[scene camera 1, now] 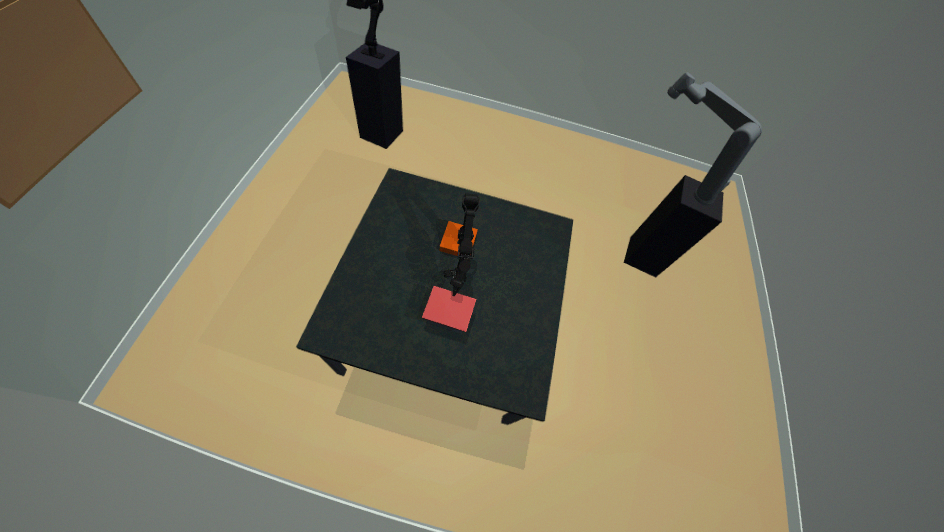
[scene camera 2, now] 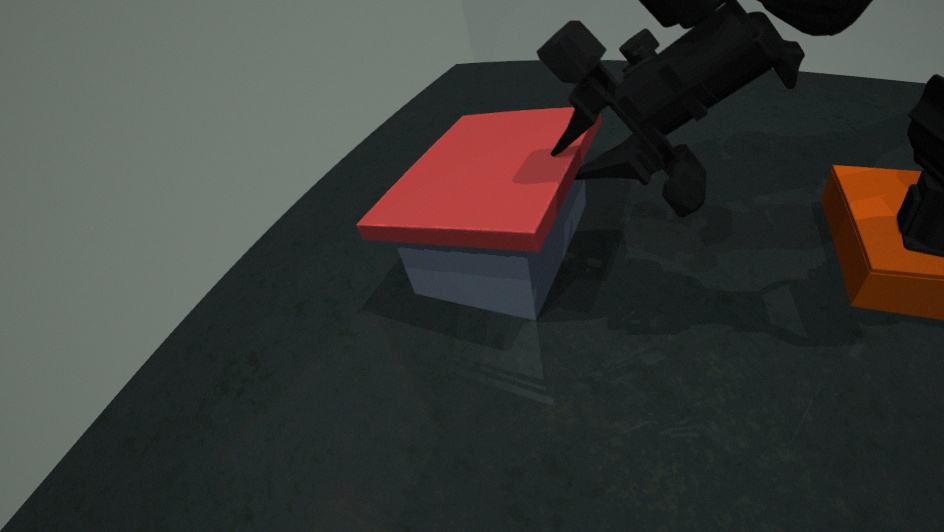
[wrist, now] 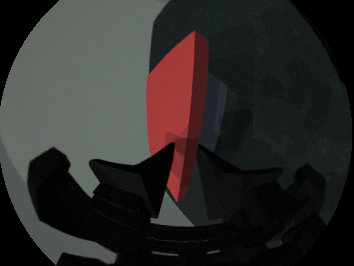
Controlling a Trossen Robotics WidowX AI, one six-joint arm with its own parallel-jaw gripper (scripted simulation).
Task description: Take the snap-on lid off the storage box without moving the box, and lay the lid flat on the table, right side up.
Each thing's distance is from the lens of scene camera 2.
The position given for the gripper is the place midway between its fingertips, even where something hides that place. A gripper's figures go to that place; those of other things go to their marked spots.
gripper (scene camera 2: 563,164): 0.43 m
red lid (scene camera 2: 490,182): 0.40 m
grey-blue storage box (scene camera 2: 512,282): 0.40 m
